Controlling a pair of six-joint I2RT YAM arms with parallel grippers.
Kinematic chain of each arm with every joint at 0, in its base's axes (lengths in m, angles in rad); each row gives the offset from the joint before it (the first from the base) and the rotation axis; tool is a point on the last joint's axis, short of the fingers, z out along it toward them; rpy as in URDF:
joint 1: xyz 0 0 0.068 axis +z
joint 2: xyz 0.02 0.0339 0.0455 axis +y
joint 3: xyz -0.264 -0.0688 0 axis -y
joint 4: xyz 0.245 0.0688 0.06 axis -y
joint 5: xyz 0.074 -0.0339 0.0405 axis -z
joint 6: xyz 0.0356 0 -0.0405 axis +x
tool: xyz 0 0 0 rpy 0 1.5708 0
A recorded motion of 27 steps. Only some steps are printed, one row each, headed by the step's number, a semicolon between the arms.
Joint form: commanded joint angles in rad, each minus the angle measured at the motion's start. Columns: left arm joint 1, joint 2, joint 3, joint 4, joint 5, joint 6; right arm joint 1, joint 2, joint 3, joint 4, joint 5, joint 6.
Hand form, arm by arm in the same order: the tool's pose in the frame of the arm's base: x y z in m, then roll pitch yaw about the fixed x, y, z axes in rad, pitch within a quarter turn. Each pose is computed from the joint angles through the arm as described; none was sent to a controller.
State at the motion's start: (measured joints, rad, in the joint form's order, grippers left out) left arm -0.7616 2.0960 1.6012 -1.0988 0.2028 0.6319; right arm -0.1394 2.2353 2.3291 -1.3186 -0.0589 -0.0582
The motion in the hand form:
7: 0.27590 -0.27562 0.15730 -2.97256 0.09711 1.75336; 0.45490 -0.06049 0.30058 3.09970 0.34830 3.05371
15: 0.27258 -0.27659 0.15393 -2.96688 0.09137 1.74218; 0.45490 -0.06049 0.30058 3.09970 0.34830 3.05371
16: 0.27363 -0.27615 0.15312 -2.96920 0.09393 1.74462; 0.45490 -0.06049 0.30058 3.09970 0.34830 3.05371
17: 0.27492 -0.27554 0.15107 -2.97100 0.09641 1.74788; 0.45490 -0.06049 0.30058 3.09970 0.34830 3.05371
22: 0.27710 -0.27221 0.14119 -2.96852 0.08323 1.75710; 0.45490 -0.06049 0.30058 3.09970 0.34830 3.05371
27: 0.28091 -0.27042 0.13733 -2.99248 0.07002 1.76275; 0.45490 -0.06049 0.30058 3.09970 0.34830 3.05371
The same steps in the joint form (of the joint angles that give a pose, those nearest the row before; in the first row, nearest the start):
7: -0.0057 -0.0030 -0.0549 0.0542 -0.0092 -0.0008; 0.0027 0.0034 0.0041 -0.0007 0.0004 0.0122
15: -0.0134 -0.0015 -0.0668 0.0587 -0.0080 0.0034; 0.0027 0.0034 0.0041 -0.0007 0.0004 0.0122
16: -0.0107 -0.0004 -0.0683 0.0649 -0.0084 0.0034; 0.0027 0.0034 0.0041 -0.0007 0.0004 0.0122
17: -0.0073 0.0027 -0.0721 0.0748 -0.0084 0.0034; 0.0027 0.0034 0.0041 -0.0007 0.0004 0.0122
22: 0.0023 0.0175 -0.0904 0.0958 -0.0141 0.0038; 0.0027 0.0034 0.0041 -0.0007 0.0004 0.0122
27: 0.0099 0.0267 -0.0916 0.1095 -0.0412 0.0030; 0.0027 0.0034 0.0041 -0.0007 0.0004 0.0122

